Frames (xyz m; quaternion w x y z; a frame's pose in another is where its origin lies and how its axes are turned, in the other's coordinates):
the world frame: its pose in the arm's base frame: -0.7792 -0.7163 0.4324 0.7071 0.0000 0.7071 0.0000
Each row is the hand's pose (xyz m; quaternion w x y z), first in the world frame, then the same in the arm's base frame.
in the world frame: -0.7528 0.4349 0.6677 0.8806 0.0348 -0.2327 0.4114
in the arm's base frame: -0.1115 -0.2814 1.1852 0.7872 0.3155 0.4581 0.2663
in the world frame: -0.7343 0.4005 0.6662 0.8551 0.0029 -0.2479 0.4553
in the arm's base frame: -0.1130 -0.3158 1.1667 0.7800 0.3240 0.4294 0.3199
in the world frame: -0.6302 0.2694 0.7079 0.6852 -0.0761 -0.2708 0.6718
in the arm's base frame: -0.0713 -0.4469 1.0626 0.6760 0.4212 0.2930 0.5289
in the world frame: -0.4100 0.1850 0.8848 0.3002 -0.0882 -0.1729 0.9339
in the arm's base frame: 0.1056 -0.5313 0.8424 0.3345 0.5980 0.0900 0.7227
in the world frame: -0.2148 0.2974 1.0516 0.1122 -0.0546 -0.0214 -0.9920
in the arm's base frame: 0.2724 -0.4189 0.6472 0.0945 -0.7400 0.0642 -0.6628
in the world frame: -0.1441 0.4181 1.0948 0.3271 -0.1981 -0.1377 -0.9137
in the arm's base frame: 0.3156 -0.2982 0.5765 0.3287 -0.7861 0.1339 -0.5060
